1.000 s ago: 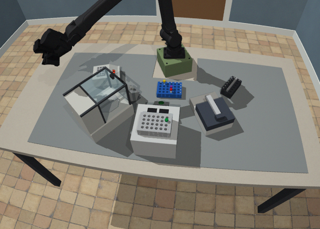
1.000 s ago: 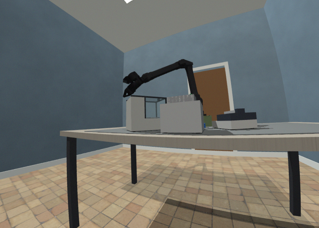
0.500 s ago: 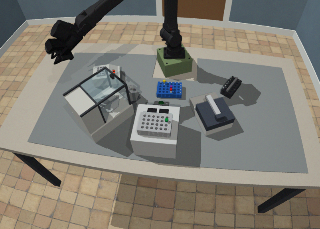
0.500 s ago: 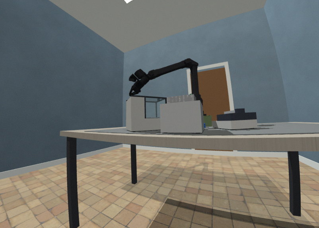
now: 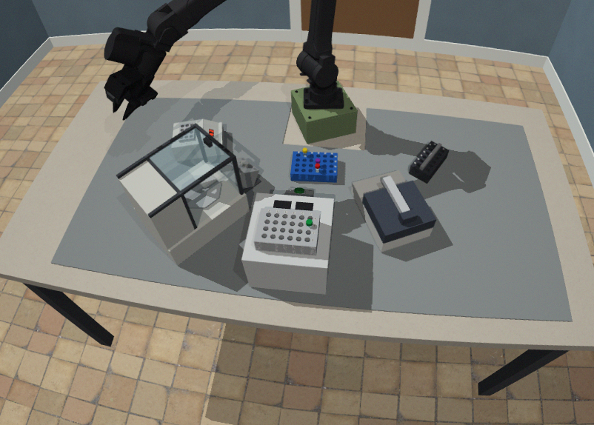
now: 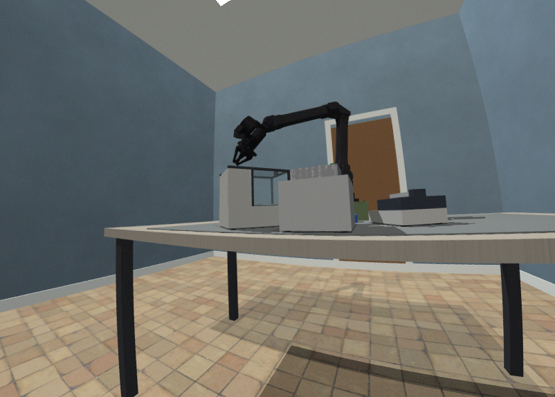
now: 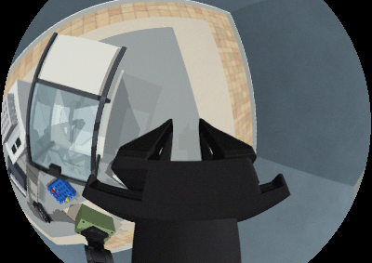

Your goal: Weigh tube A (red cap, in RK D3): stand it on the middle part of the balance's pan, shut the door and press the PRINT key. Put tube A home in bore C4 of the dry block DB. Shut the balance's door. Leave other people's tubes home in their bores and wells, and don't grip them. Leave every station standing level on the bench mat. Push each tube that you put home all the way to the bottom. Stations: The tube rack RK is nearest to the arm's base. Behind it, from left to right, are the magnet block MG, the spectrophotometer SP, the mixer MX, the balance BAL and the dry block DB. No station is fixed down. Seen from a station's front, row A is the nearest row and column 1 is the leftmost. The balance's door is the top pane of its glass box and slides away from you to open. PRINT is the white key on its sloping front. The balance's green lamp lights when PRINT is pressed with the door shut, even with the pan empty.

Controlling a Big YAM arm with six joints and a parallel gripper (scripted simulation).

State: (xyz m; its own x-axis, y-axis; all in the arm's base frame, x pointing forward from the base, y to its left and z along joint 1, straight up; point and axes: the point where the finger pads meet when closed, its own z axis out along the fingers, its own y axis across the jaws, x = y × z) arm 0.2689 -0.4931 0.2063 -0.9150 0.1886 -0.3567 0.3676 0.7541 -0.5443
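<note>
The balance door lies 190 mm to the left of my hand, 80 mm below it and 60 mm ahead of it. From my hand the other things lie so: blue tube rack RK (460 mm to the left, 280 mm below, 60 mm behind); then grey well block (400 mm to the left, 240 mm ahead, 140 mm below); then spectrophotometer SP (660 mm to the left, 220 mm below, 100 mm ahead).
</note>
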